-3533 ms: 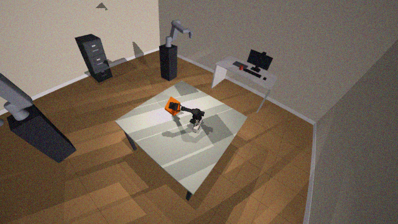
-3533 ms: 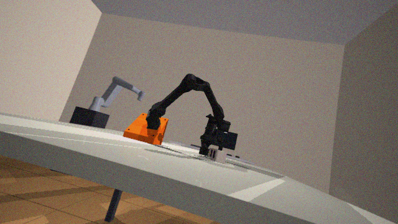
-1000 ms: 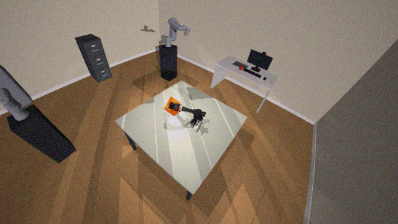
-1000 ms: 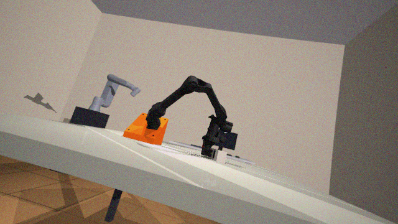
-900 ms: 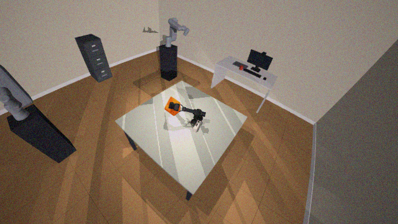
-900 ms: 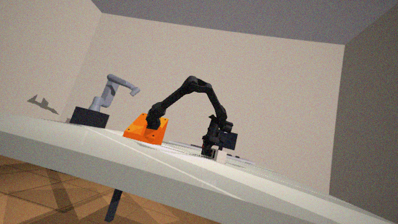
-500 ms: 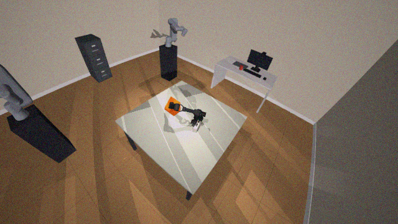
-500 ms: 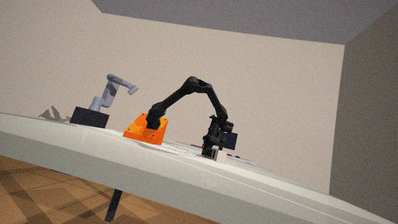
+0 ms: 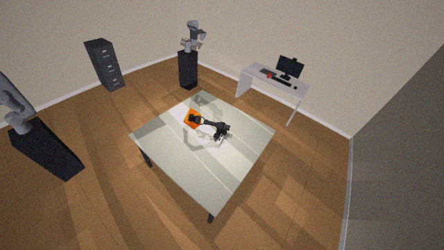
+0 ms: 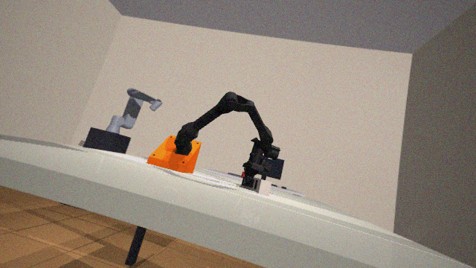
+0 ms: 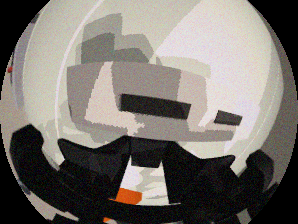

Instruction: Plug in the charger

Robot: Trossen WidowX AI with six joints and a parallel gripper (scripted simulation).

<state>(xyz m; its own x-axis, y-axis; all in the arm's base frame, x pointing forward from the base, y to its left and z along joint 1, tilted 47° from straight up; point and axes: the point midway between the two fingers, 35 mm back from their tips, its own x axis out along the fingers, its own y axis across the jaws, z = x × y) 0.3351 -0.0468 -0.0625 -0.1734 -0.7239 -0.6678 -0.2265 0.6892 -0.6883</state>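
Now: the two-prong charger 20 mm ahead of my gripper tip and 10 mm above it.
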